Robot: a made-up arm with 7 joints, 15 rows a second.
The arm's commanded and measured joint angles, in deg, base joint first. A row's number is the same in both.
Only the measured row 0 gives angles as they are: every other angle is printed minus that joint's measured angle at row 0.
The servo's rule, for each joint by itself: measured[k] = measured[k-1] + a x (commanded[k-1-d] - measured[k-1]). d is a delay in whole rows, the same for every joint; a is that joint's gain. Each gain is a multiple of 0.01, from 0.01 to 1. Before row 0 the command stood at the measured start. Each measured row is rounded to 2 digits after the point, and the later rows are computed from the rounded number. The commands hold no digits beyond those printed.
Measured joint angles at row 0:
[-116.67, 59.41, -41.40, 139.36, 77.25, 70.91, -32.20]
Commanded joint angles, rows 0 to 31:
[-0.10, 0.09, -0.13, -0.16, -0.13, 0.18, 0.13]
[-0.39, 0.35, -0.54, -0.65, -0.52, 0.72, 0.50]
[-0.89, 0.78, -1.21, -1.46, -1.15, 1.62, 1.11]
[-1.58, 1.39, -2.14, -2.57, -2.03, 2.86, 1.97]
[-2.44, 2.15, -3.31, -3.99, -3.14, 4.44, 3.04]
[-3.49, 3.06, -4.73, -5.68, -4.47, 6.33, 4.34]
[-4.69, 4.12, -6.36, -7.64, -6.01, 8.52, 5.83]
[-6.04, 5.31, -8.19, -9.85, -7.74, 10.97, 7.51]
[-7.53, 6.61, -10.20, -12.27, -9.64, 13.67, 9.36]
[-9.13, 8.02, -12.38, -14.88, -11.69, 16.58, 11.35]
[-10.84, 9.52, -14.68, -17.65, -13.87, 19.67, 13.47]
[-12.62, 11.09, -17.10, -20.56, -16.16, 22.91, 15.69]
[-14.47, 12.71, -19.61, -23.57, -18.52, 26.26, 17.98]
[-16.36, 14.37, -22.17, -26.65, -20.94, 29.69, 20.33]
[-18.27, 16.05, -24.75, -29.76, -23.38, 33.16, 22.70]
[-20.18, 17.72, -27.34, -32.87, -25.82, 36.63, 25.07]
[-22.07, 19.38, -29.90, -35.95, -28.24, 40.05, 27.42]
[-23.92, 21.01, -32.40, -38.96, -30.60, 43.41, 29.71]
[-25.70, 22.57, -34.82, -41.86, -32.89, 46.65, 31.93]
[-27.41, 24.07, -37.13, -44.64, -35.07, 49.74, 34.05]
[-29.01, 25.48, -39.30, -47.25, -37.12, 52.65, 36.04]
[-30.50, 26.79, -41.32, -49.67, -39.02, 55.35, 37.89]
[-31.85, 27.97, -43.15, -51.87, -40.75, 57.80, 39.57]
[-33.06, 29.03, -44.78, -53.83, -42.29, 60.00, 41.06]
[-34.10, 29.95, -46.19, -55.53, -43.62, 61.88, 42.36]
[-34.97, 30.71, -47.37, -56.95, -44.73, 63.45, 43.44]
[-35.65, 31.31, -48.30, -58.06, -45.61, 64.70, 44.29]
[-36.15, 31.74, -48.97, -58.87, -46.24, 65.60, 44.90]
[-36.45, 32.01, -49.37, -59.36, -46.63, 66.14, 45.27]
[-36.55, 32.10, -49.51, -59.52, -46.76, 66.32, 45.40]
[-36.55, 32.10, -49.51, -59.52, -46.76, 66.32, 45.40]
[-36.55, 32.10, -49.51, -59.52, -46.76, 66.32, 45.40]
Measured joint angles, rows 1 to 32:
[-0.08, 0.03, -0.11, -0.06, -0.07, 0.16, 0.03]
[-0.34, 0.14, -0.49, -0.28, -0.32, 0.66, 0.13]
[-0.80, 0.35, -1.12, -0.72, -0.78, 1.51, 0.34]
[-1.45, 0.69, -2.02, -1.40, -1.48, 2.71, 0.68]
[-2.27, 1.17, -3.16, -2.36, -2.41, 4.25, 1.18]
[-3.28, 1.79, -4.54, -3.59, -3.56, 6.10, 1.84]
[-4.45, 2.56, -6.14, -5.09, -4.93, 8.25, 2.68]
[-5.77, 3.47, -7.94, -6.85, -6.50, 10.67, 3.69]
[-7.23, 4.51, -9.93, -8.86, -8.26, 13.34, 4.88]
[-8.81, 5.67, -12.09, -11.09, -10.18, 16.22, 6.24]
[-10.49, 6.94, -14.37, -13.52, -12.25, 19.29, 7.76]
[-12.26, 8.31, -16.77, -16.12, -14.44, 22.51, 9.43]
[-14.09, 9.76, -19.27, -18.88, -16.72, 25.85, 11.23]
[-15.97, 11.28, -21.82, -21.75, -19.08, 29.27, 13.14]
[-17.88, 12.85, -24.40, -24.71, -21.49, 32.73, 15.15]
[-19.79, 14.46, -26.99, -27.73, -23.91, 36.20, 17.23]
[-21.68, 16.08, -29.55, -30.77, -26.33, 39.63, 19.37]
[-23.54, 17.71, -32.06, -33.80, -28.72, 42.99, 21.54]
[-25.33, 19.31, -34.49, -36.78, -31.06, 46.25, 23.72]
[-27.06, 20.88, -36.81, -39.69, -33.31, 49.36, 25.89]
[-28.68, 22.40, -39.00, -42.49, -35.44, 52.29, 28.02]
[-30.19, 23.85, -41.04, -45.15, -37.44, 55.01, 30.09]
[-31.57, 25.21, -42.90, -47.64, -39.29, 57.49, 32.08]
[-32.81, 26.47, -44.55, -49.93, -40.97, 59.72, 33.97]
[-33.88, 27.62, -45.99, -52.00, -42.45, 61.64, 35.73]
[-34.78, 28.64, -47.20, -53.83, -43.73, 63.25, 37.35]
[-35.50, 29.52, -48.17, -55.40, -44.78, 64.54, 38.81]
[-36.04, 30.25, -48.87, -56.68, -45.60, 65.48, 40.09]
[-36.38, 30.83, -49.31, -57.67, -46.18, 66.07, 41.18]
[-36.52, 31.25, -49.49, -58.35, -46.50, 66.29, 42.07]
[-36.54, 31.53, -49.51, -58.78, -46.65, 66.32, 42.77]
[-36.55, 31.72, -49.51, -59.05, -46.71, 66.32, 43.32]
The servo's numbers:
d 0
a 0.83 0.33 0.88 0.37 0.56 0.89 0.21

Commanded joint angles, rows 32 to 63:
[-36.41, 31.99, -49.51, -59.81, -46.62, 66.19, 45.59]
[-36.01, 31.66, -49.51, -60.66, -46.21, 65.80, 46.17]
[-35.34, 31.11, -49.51, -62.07, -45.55, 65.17, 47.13]
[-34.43, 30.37, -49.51, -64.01, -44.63, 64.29, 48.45]
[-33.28, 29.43, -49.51, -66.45, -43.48, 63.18, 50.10]
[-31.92, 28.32, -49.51, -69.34, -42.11, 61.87, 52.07]
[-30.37, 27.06, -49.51, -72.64, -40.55, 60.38, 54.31]
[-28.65, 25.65, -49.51, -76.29, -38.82, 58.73, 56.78]
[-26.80, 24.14, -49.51, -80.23, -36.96, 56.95, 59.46]
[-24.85, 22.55, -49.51, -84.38, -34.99, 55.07, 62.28]
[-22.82, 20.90, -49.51, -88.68, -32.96, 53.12, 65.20]
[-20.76, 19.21, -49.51, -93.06, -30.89, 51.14, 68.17]
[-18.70, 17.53, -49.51, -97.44, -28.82, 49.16, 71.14]
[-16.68, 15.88, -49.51, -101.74, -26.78, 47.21, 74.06]
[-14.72, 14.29, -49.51, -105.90, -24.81, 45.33, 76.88]
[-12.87, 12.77, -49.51, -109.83, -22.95, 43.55, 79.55]
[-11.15, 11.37, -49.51, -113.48, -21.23, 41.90, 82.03]
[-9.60, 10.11, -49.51, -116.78, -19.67, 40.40, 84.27]
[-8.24, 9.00, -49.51, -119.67, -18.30, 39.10, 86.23]
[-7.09, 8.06, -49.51, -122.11, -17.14, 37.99, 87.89]
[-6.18, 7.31, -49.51, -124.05, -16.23, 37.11, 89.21]
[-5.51, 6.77, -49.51, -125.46, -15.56, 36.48, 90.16]
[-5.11, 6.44, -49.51, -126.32, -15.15, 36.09, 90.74]
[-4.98, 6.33, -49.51, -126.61, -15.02, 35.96, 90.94]
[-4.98, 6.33, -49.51, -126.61, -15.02, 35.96, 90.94]
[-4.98, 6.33, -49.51, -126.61, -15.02, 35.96, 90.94]
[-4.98, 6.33, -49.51, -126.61, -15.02, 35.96, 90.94]
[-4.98, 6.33, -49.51, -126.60, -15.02, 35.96, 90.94]
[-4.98, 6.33, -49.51, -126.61, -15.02, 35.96, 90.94]
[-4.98, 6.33, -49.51, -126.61, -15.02, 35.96, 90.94]
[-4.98, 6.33, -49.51, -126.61, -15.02, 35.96, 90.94]
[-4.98, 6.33, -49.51, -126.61, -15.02, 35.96, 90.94]
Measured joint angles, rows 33 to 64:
[-36.43, 31.81, -49.51, -59.33, -46.66, 66.20, 43.80]
[-36.08, 31.76, -49.51, -59.82, -46.41, 65.84, 44.30]
[-35.47, 31.55, -49.51, -60.65, -45.93, 65.24, 44.89]
[-34.61, 31.16, -49.51, -61.89, -45.20, 64.39, 45.64]
[-33.51, 30.59, -49.51, -63.58, -44.24, 63.31, 46.58]
[-32.19, 29.84, -49.51, -65.71, -43.05, 62.03, 47.73]
[-30.68, 28.92, -49.51, -68.27, -41.65, 60.56, 49.11]
[-29.00, 27.84, -49.51, -71.24, -40.07, 58.93, 50.72]
[-27.17, 26.62, -49.51, -74.57, -38.33, 57.17, 52.56]
[-25.24, 25.28, -49.51, -78.20, -36.46, 55.30, 54.60]
[-23.23, 23.83, -49.51, -82.08, -34.50, 53.36, 56.83]
[-21.18, 22.31, -49.51, -86.14, -32.48, 51.38, 59.21]
[-19.12, 20.73, -49.51, -90.32, -30.43, 49.40, 61.72]
[-17.09, 19.13, -49.51, -94.55, -28.39, 47.45, 64.31]
[-15.12, 17.53, -49.51, -98.75, -26.39, 45.56, 66.95]
[-13.25, 15.96, -49.51, -102.85, -24.46, 43.77, 69.60]
[-11.51, 14.45, -49.51, -106.78, -22.65, 42.11, 72.21]
[-9.92, 13.02, -49.51, -110.48, -20.98, 40.59, 74.74]
[-8.53, 11.69, -49.51, -113.88, -19.48, 39.26, 77.15]
[-7.33, 10.49, -49.51, -116.93, -18.17, 38.13, 79.41]
[-6.38, 9.44, -49.51, -119.56, -17.08, 37.22, 81.47]
[-5.66, 8.56, -49.51, -121.74, -16.23, 36.56, 83.29]
[-5.20, 7.86, -49.51, -123.43, -15.63, 36.14, 84.85]
[-5.02, 7.36, -49.51, -124.61, -15.29, 35.98, 86.13]
[-4.99, 7.02, -49.51, -125.35, -15.14, 35.96, 87.14]
[-4.98, 6.79, -49.51, -125.82, -15.07, 35.96, 87.94]
[-4.98, 6.64, -49.51, -126.11, -15.04, 35.96, 88.57]
[-4.98, 6.54, -49.51, -126.29, -15.03, 35.96, 89.07]
[-4.98, 6.47, -49.51, -126.41, -15.02, 35.96, 89.46]
[-4.98, 6.42, -49.51, -126.48, -15.02, 35.96, 89.77]
[-4.98, 6.39, -49.51, -126.53, -15.02, 35.96, 90.02]
[-4.98, 6.37, -49.51, -126.56, -15.02, 35.96, 90.21]

